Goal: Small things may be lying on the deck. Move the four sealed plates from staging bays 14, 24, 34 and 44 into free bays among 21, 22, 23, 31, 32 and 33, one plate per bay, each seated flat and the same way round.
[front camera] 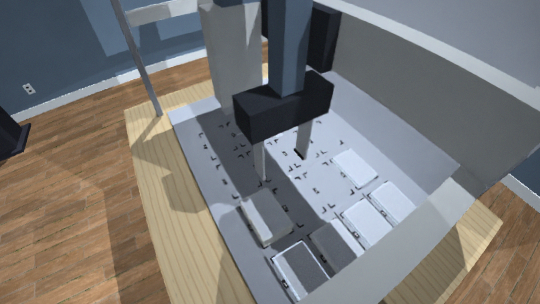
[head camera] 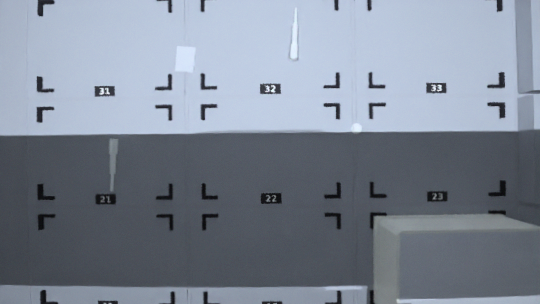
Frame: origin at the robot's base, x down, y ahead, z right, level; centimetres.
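Seen in the pictures: gripper, between the fingertips: (front camera: 281, 164); robot's base, origin of its link: (front camera: 200, 135) (head camera: 46, 301).
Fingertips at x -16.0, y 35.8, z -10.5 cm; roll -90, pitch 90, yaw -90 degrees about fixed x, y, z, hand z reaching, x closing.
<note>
Pixels of each thing's middle, then the offset from my fingertips to it. "*": a spot on its surface instead.
- bay 14, a spot on its surface: (front camera: 301, 270) * dx +13.1, dy +19.4, dz +6.4 cm
- bay 24, a spot on its surface: (front camera: 337, 247) * dx +13.1, dy +19.8, dz -3.8 cm
- bay 34, a spot on its surface: (front camera: 367, 222) * dx +13.1, dy +19.3, dz -14.6 cm
- bay 44, a spot on its surface: (front camera: 392, 202) * dx +13.1, dy +19.2, dz -24.9 cm
- pipette tip, a spot on its surface: (head camera: 294, 40) * dx +15.4, dy -10.6, dz -15.1 cm
- pale square, a spot on its surface: (head camera: 185, 59) * dx +15.9, dy -21.3, dz -13.6 cm
- tall box, middle of its body: (head camera: 452, 267) (front camera: 265, 215) dx +13.9, dy +3.4, dz +6.2 cm
- flat plate, middle of its body: (front camera: 354, 167) dx +15.3, dy +3.4, dz -25.9 cm
- small white round thing, middle of its body: (head camera: 356, 128) dx +15.8, dy -4.6, dz -6.6 cm
Four sealed plates stand in the staging row in the front view: plate in bay 14 (front camera: 301, 270), plate in bay 24 (front camera: 337, 247), plate in bay 34 (front camera: 367, 222) and plate in bay 44 (front camera: 392, 202). The gripper (front camera: 283, 169) hangs above the middle of the deck, its jaws apart with no plate between them. Bays 31, 32, 33, 21, 22 and 23 show in the head view. A pipette tip (head camera: 294, 40) lies in bay 32, another tip (head camera: 113, 162) in bay 21. A pale square (head camera: 185, 59) lies between bays 31 and 32.
A tall box (front camera: 266, 217) (head camera: 465, 265) stands in bay 13, beside bay 23. Another flat plate (front camera: 355, 167) stands in bay 43. A small white round thing (head camera: 356, 128) lies between the corners of bays 32, 33, 22 and 23. The pipetting stage (front camera: 232, 55) stands behind the gripper.
</note>
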